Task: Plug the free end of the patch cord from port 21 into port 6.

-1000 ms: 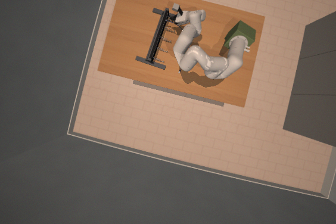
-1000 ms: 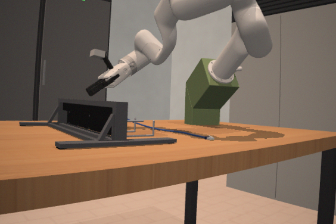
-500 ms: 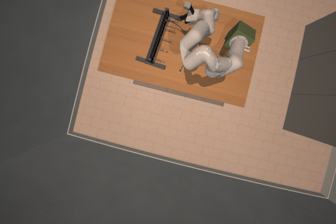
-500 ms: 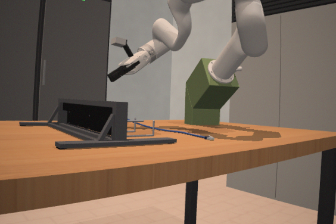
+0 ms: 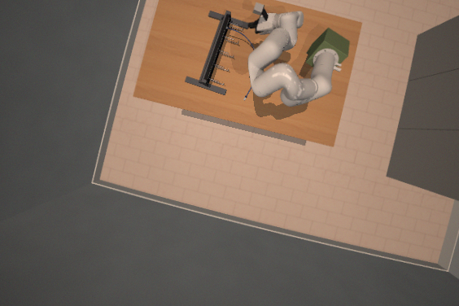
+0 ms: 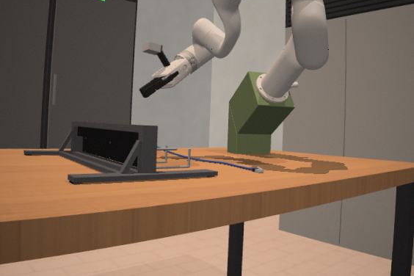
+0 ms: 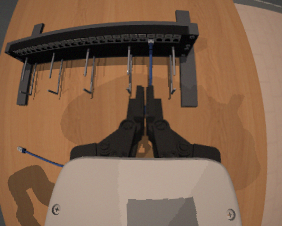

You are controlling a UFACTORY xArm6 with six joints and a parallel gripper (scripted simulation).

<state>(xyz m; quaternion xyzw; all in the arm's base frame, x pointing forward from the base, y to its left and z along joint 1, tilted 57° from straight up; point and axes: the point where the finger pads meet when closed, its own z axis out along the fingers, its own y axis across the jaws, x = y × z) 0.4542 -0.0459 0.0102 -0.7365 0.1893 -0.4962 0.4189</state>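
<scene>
Right now the plug is 370 mm to the left of my hand, 200 mm below it and 150 mm behind it.
</scene>
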